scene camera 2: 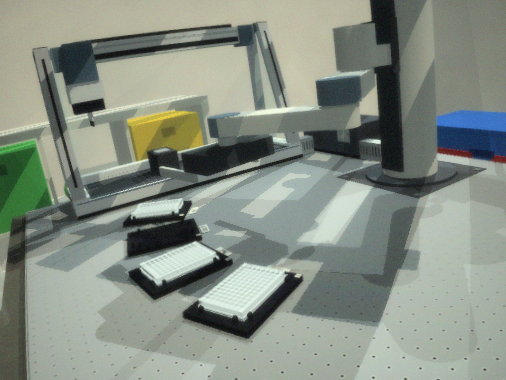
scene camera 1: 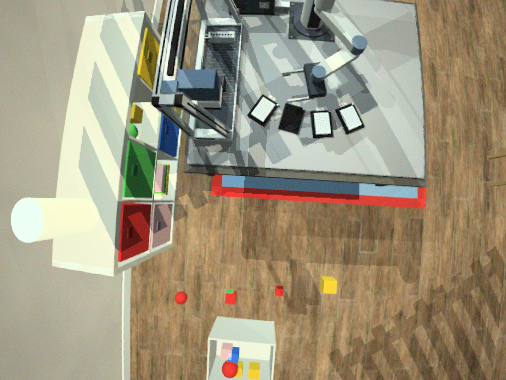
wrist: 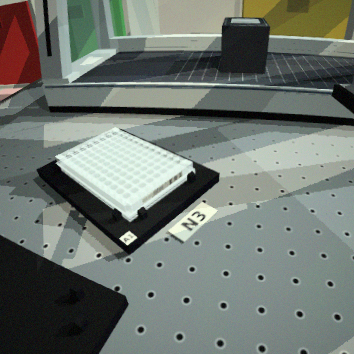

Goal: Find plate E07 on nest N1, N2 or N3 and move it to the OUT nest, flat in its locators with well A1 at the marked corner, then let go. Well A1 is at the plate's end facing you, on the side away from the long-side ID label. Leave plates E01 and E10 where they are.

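Frame: origin at the arm's base, x left, y down, z back, level; centimetres.
Where they show: gripper, fingertip midpoint: (scene camera 1: 284, 87) (wrist: 154, 73); arm's base, origin of the base link: (scene camera 2: 410, 177) (scene camera 1: 311, 22).
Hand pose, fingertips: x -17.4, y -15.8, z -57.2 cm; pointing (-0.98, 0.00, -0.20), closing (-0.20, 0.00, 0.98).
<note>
Things, the pixels of their top centre, and the offset from my fingertips. "spot": a spot on its surface instead.
- white plate, middle of its top: (wrist: 119, 158) (scene camera 2: 157, 206) (scene camera 1: 263, 108) dx -11.2, dy +11.9, dz -7.9 cm
- nest N3, middle of its top: (wrist: 120, 162) (scene camera 2: 157, 207) (scene camera 1: 263, 109) dx -11.2, dy +12.4, dz -7.9 cm
- N3's A1 mark, middle of its top: (wrist: 127, 237) dx -2.6, dy +13.3, dz -4.2 cm
- black OUT nest, middle of its top: (scene camera 2: 161, 230) (scene camera 1: 292, 117) dx +6.1, dy +12.4, dz -12.1 cm
- black block, surface spot: (wrist: 245, 45) (scene camera 2: 169, 161) spot: dx -34.1, dy +5.5, dz +4.4 cm
My gripper (scene camera 1: 286, 87) is open and empty, above the table on the arm's side of the nests; its black body also shows in scene camera 2. A white plate (scene camera 1: 263, 109) (scene camera 2: 157, 207) (wrist: 125, 172) lies flat on nest N3 (wrist: 172, 212), its long-side label facing the N3 tag; the label's text is too small to read. N3's A1 mark (wrist: 128, 238) is at the near corner. The black OUT nest (scene camera 1: 291, 118) (scene camera 2: 162, 237) (wrist: 45, 295) beside it is empty. Two more white plates (scene camera 1: 321, 123) (scene camera 2: 180, 262), (scene camera 1: 349, 118) (scene camera 2: 245, 290) sit on the other two nests; their IDs cannot be read.
A gantry frame (scene camera 2: 170, 42) (wrist: 200, 100) stands behind N3, with a black block (scene camera 2: 164, 159) (wrist: 245, 45) on its bed. The arm's column (scene camera 2: 415, 100) stands at the back right of scene camera 2. The nests stand close together in an arc.
</note>
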